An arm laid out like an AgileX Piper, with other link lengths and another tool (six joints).
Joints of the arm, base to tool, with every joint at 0 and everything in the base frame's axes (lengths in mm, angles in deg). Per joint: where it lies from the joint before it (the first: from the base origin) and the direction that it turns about. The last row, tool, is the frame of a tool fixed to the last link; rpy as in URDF.
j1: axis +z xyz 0 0 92.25
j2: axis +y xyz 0 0 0
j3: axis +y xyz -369.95 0 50.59
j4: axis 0.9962 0 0.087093 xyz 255.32 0 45.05
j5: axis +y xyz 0 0 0
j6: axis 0.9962 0 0.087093 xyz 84.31 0 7.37
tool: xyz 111.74 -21 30.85 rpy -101.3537 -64.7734 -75.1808
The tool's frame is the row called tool.
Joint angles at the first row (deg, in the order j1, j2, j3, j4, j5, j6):
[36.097 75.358 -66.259 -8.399 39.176 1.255]
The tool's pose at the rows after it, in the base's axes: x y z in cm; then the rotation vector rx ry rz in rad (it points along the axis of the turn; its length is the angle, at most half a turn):
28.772 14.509 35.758 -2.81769 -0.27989 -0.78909
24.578 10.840 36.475 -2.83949 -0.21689 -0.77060
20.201 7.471 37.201 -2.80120 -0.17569 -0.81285
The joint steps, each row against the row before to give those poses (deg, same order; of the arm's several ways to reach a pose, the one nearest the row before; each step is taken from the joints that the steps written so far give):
[-0.001 -6.607 1.216 -4.151 9.944 4.127]
[0.001 -7.580 2.048 -0.368 6.847 1.308]
[0.000 -8.982 2.913 0.187 3.640 0.596]

